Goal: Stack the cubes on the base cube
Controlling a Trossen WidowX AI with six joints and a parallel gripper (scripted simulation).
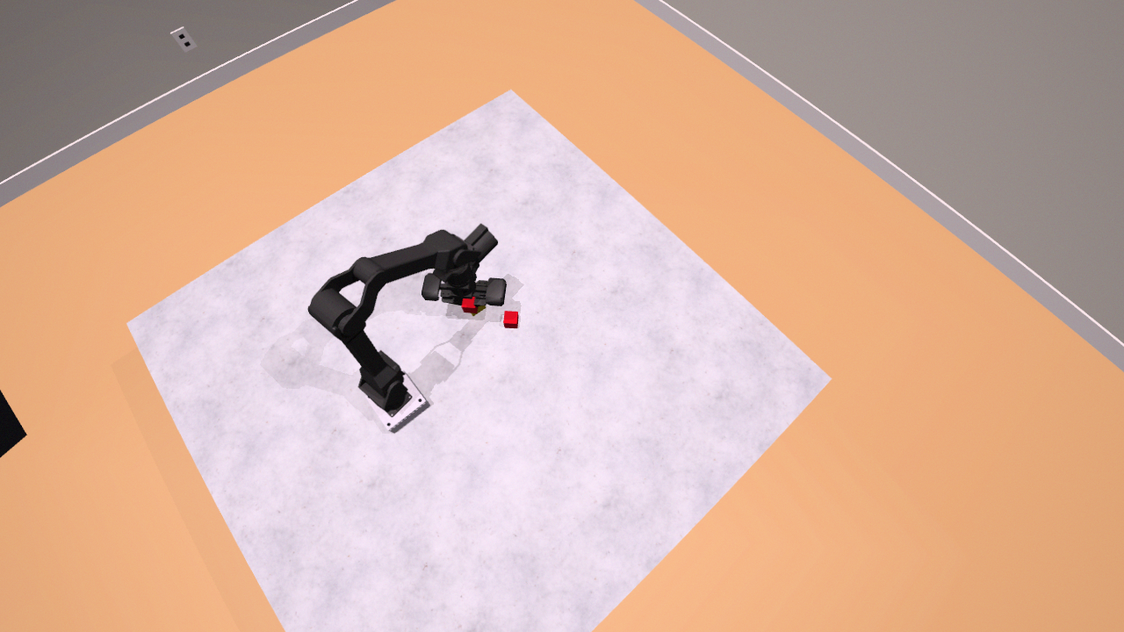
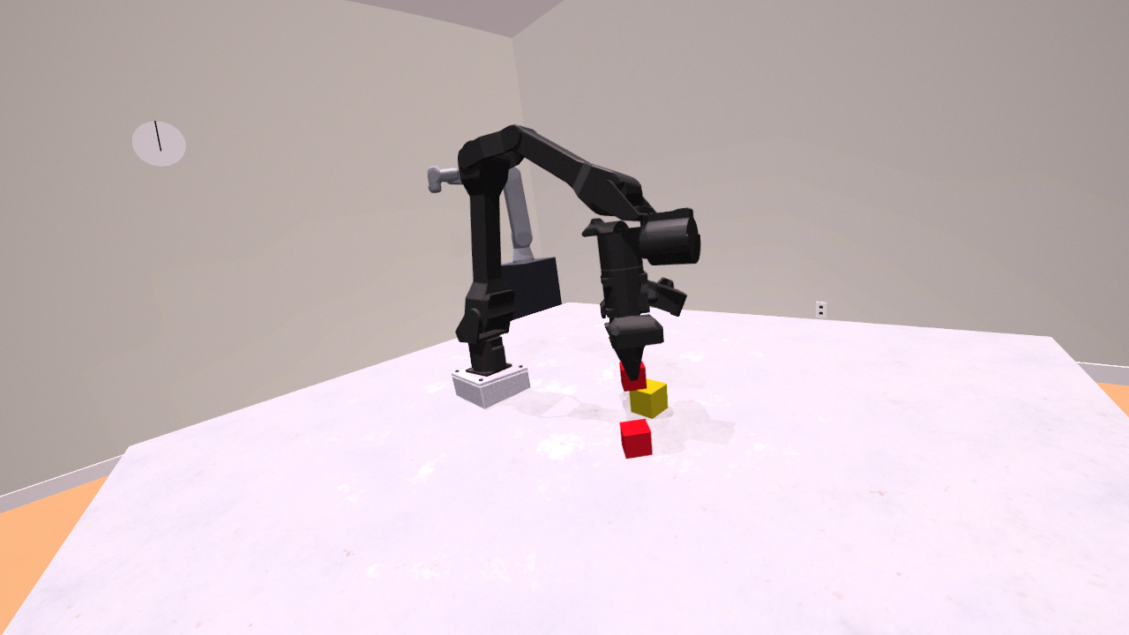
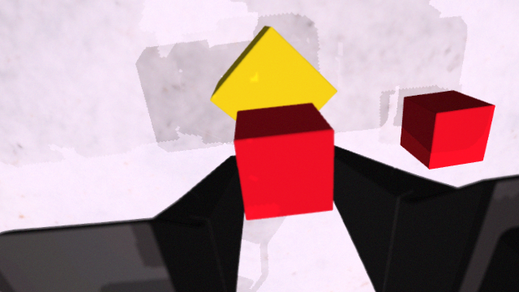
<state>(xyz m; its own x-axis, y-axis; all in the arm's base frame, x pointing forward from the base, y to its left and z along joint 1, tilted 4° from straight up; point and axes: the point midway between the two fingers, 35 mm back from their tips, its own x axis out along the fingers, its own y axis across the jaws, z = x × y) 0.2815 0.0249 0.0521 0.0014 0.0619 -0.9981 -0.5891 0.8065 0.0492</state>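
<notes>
The yellow base cube lies 20 mm ahead of my gripper tip, 10 mm to the left of it and 40 mm below it. From my gripper tip the other things lie so: red cube: 50 mm ahead, 90 mm to the right, 40 mm below.
</notes>
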